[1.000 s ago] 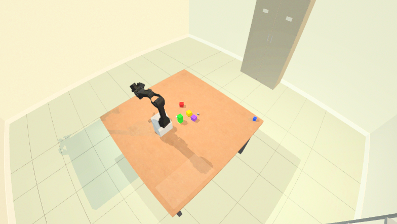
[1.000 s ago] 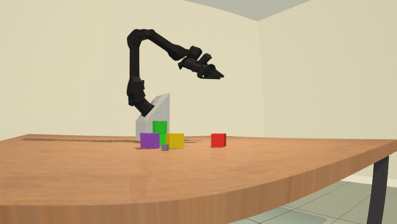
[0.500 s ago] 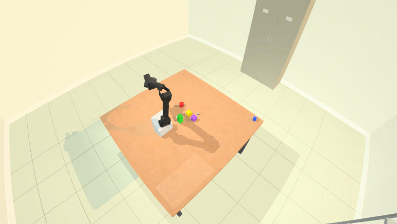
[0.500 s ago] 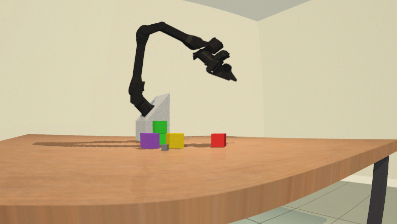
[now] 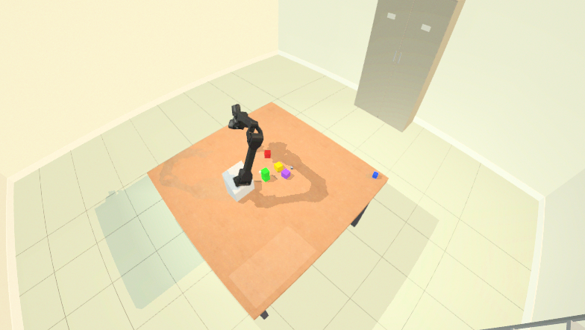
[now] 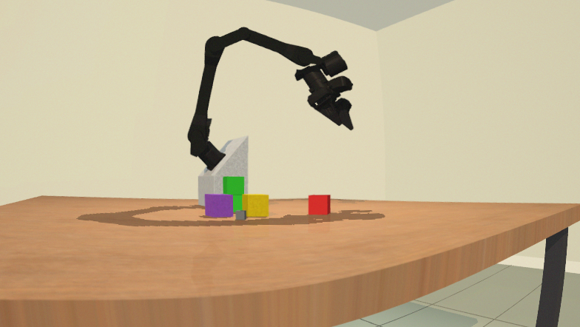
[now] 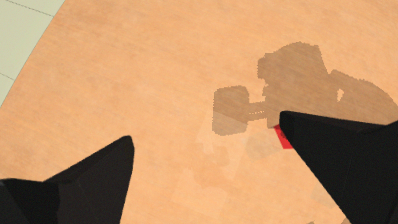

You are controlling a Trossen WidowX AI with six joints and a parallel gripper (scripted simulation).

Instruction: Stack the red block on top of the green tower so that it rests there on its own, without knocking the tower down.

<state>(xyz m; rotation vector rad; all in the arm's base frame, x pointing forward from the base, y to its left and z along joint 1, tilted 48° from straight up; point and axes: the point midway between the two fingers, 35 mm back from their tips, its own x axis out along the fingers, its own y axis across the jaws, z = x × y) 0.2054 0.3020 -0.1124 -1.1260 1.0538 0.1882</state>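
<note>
My gripper tip is 200 mm above the red block, 130 mm to the left of it and 90 mm short of it. Also, from my gripper tip: purple block 360 mm to the right, 200 mm below, 80 mm ahead; yellow block 280 mm to the right, 200 mm below, 80 mm ahead; green block 300 mm to the right, 150 mm below, 40 mm behind.
</note>
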